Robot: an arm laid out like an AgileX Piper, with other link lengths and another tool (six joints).
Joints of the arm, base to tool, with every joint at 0 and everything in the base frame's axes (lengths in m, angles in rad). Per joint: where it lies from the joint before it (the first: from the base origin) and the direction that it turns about. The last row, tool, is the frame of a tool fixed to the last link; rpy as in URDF.
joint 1: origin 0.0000 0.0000 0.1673 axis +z
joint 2: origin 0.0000 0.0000 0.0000 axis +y
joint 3: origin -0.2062 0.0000 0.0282 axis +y
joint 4: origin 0.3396 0.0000 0.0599 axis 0.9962 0 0.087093
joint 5: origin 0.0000 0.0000 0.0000 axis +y
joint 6: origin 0.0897 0.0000 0.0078 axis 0.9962 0 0.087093
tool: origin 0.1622 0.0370 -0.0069 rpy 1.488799 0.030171 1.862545
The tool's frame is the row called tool.
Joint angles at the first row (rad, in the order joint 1, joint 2, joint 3, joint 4, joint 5, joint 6):
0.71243, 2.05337, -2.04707, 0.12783, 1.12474, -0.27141
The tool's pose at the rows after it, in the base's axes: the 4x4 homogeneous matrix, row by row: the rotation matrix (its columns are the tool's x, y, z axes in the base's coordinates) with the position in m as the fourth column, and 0 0 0 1 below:
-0.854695, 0.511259, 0.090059, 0.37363; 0.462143, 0.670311, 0.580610, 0.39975; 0.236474, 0.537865, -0.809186, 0.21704; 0, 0, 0, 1
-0.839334, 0.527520, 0.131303, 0.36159; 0.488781, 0.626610, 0.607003, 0.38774; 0.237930, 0.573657, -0.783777, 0.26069; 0, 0, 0, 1
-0.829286, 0.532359, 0.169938, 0.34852; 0.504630, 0.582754, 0.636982, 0.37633; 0.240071, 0.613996, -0.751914, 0.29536; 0, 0, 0, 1
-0.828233, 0.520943, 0.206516, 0.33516; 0.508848, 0.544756, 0.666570, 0.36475; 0.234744, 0.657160, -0.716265, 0.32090; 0, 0, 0, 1
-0.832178, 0.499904, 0.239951, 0.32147; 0.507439, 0.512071, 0.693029, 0.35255; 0.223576, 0.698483, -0.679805, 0.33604; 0, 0, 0, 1
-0.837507, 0.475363, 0.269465, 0.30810; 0.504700, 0.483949, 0.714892, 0.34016; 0.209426, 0.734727, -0.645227, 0.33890; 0, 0, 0, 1
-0.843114, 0.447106, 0.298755, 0.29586; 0.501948, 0.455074, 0.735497, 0.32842; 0.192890, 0.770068, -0.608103, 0.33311; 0, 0, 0, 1
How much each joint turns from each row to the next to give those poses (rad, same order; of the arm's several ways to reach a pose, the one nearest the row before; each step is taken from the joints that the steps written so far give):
0.00000, -0.09569, -0.00766, -0.01837, 0.07261, 0.06170
0.00001, -0.10344, 0.01710, -0.01186, 0.04068, 0.05268
-0.00001, -0.11077, 0.05001, -0.00457, 0.00919, 0.03908
0.00000, -0.12353, 0.08827, -0.00162, -0.02158, 0.02012
0.00001, -0.13754, 0.12747, -0.00072, -0.04667, 0.00736
-0.00001, -0.14791, 0.16333, -0.00056, -0.06773, -0.00008
-0.00002, -0.15290, 0.18291, -0.00025, -0.08398, -0.00310

